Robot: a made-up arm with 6 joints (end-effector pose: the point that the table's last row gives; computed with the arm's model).
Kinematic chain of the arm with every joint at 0, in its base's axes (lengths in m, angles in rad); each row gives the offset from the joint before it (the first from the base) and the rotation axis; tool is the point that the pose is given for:
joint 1: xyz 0 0 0.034 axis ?
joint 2: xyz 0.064 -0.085 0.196 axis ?
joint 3: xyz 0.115 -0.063 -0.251 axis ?
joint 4: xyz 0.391 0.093 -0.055 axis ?
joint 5: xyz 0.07 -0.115 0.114 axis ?
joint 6: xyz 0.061 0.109 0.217 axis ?
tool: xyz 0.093 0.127 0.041
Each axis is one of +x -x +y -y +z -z.
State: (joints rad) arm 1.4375 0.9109 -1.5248 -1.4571 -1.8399 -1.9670
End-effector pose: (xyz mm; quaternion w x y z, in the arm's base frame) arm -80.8 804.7 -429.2 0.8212 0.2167 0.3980 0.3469
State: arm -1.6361 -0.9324 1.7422 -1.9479 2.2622 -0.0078
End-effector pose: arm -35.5 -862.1 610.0 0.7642 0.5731 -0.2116 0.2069
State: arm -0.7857 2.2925 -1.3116 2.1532 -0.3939 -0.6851
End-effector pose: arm -37.9 -106.0 104.6 0.5694 0.7444 -0.3474 0.0305
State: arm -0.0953 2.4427 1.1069 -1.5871 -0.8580 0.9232
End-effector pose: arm -240.5 737.8 -243.8 0.7950 -0.5811 -0.1047 -0.1392
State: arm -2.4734 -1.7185 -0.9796 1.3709 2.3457 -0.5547
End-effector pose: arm 92.1 -148.4 246.7 0.0353 0.3208 0.7449 0.5840
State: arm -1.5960 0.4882 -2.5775 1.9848 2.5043 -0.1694
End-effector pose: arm -205.1 239.7 177.5 0.0774 0.0027 -0.9893 0.1238
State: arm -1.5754 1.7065 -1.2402 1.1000 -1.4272 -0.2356
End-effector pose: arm 40.7 282.1 546.8 0.8386 0.4618 -0.2690 0.1053
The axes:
joint 1: +y
joint 2: +z
joint 3: -x
joint 4: -y
joint 5: +z
joint 6: +y

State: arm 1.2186 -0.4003 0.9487 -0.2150 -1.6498 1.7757
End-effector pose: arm 385.6 -458.5 -704.3 0.2184 -0.1930 0.4022 -0.8679
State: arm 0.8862 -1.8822 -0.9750 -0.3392 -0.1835 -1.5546
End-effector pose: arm -7.3 -761.5 492.7 0.4042 -0.5212 -0.4031 -0.6344
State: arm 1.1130 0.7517 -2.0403 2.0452 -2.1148 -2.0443
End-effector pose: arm -116.3 -80.2 -129.4 0.0502 0.7405 -0.4490 0.4974
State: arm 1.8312 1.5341 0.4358 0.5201 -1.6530 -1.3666
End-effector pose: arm 384.4 471.0 -92.2 0.9665 -0.0078 0.0199 -0.2556
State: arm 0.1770 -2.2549 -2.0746 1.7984 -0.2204 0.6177
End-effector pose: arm -229.3 -20.5 101.6 0.2346 -0.0579 0.8197 0.5194
